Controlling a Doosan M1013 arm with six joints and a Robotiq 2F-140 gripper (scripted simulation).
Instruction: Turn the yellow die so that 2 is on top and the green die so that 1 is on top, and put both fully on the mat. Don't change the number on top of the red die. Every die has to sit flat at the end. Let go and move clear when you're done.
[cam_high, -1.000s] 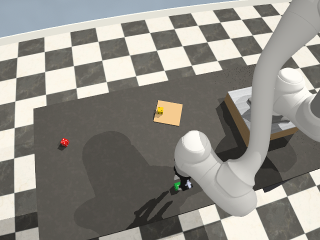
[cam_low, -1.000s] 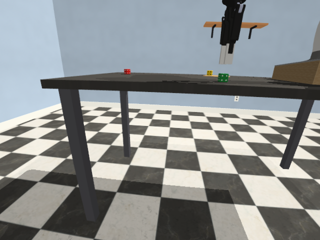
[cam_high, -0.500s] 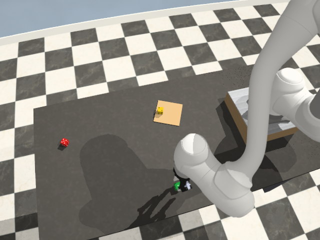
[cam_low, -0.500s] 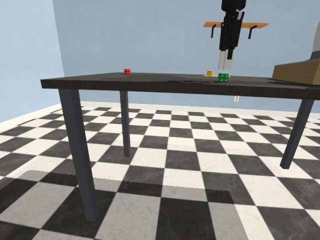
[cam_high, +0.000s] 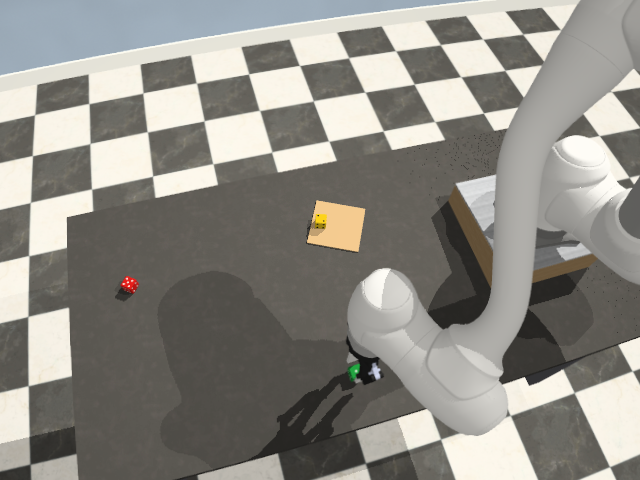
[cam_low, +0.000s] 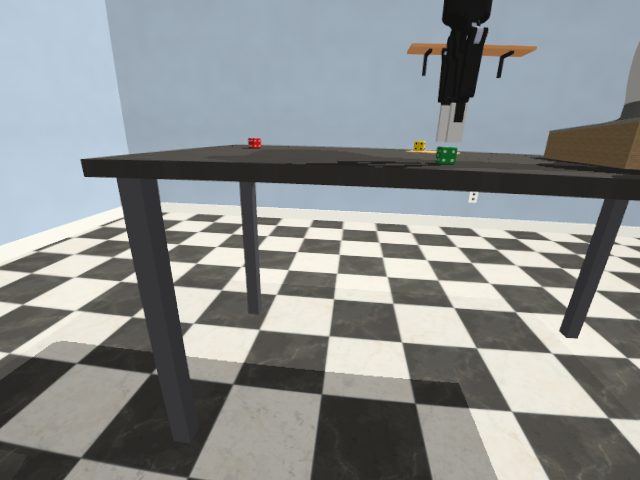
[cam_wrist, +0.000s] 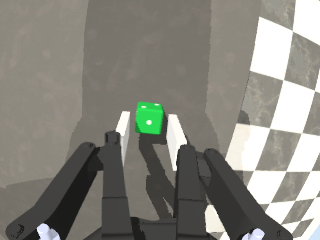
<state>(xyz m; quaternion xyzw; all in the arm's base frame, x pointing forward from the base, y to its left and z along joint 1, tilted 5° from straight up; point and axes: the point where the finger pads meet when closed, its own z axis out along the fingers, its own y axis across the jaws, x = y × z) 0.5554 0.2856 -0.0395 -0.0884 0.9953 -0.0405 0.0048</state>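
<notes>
Right now my hand is 6 cm above the green die. From my hand the other things lie so: tan mat 4 cm behind, 41 cm to the right, 7 cm below; yellow die 1 cm ahead, 42 cm to the right, 5 cm below; red die 52 cm ahead, 31 cm to the right, 6 cm below.
</notes>
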